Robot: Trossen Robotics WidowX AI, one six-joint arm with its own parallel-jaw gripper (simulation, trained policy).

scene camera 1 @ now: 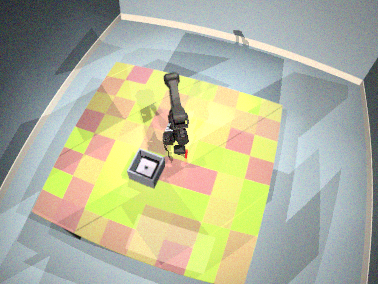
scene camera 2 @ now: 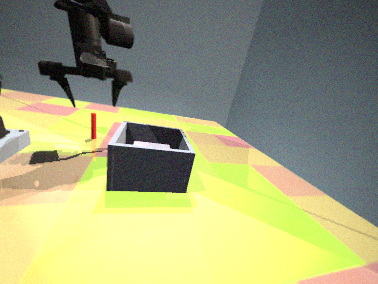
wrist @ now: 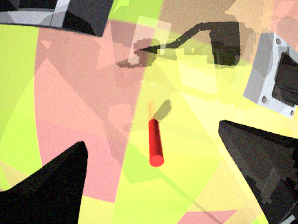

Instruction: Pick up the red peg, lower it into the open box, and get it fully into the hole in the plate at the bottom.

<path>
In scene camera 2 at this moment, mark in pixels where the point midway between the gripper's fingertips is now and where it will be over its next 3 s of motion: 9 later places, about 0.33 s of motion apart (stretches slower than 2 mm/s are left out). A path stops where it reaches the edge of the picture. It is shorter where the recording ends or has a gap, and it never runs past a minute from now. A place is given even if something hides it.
My gripper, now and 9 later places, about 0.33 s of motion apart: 95,107; 99,120; 98,129; 96,131; 99,128; 106,120; 117,110; 128,106; 137,110; 146,118
</path>
